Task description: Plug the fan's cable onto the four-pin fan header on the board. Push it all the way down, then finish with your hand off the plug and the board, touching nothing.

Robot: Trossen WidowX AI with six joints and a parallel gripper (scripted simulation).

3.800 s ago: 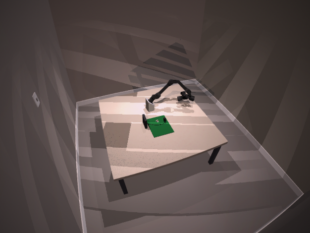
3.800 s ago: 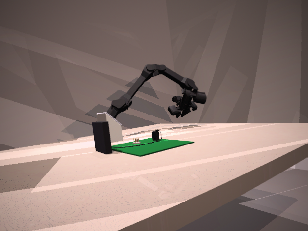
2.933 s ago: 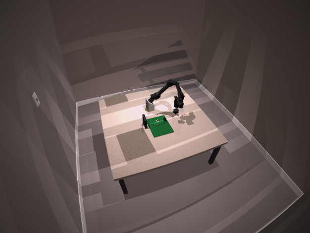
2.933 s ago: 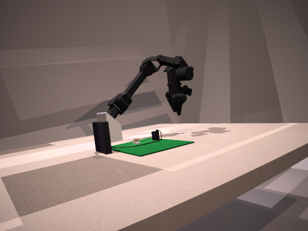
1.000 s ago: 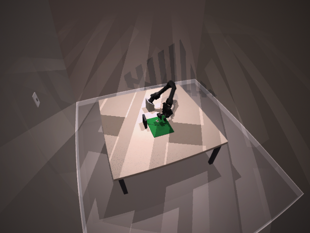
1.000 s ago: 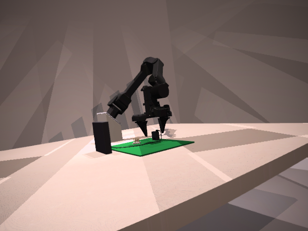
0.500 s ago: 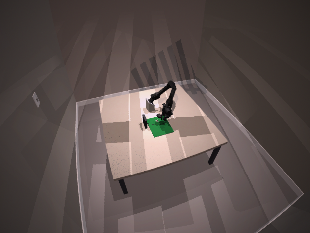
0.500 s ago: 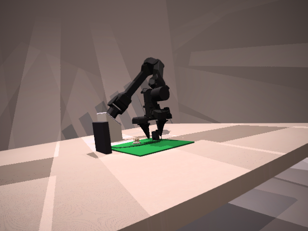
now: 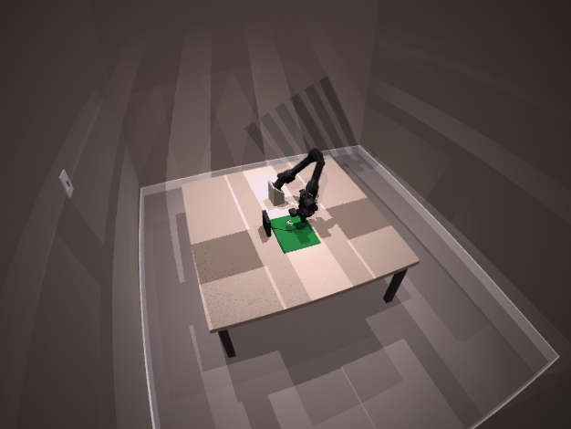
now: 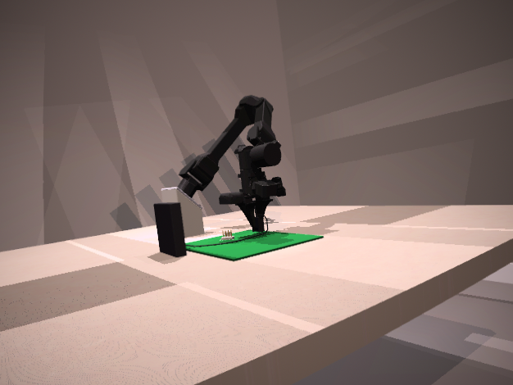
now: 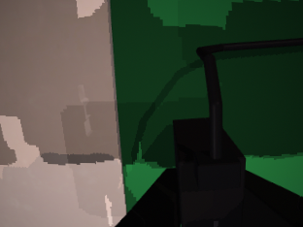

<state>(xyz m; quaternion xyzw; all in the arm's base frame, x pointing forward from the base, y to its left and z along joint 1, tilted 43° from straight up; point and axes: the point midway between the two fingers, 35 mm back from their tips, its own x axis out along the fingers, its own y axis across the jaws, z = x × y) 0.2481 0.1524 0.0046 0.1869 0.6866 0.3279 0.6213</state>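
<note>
My gripper tip is now 9 cm to the left of the fan header and 2 cm above it. Also, from my gripper tip: black fan 2 cm ahead, 24 cm to the right, 4 cm above; then green board 7 cm ahead, 8 cm to the right, 3 cm below; then black fan plug 1 cm ahead, 1 cm above.
</note>
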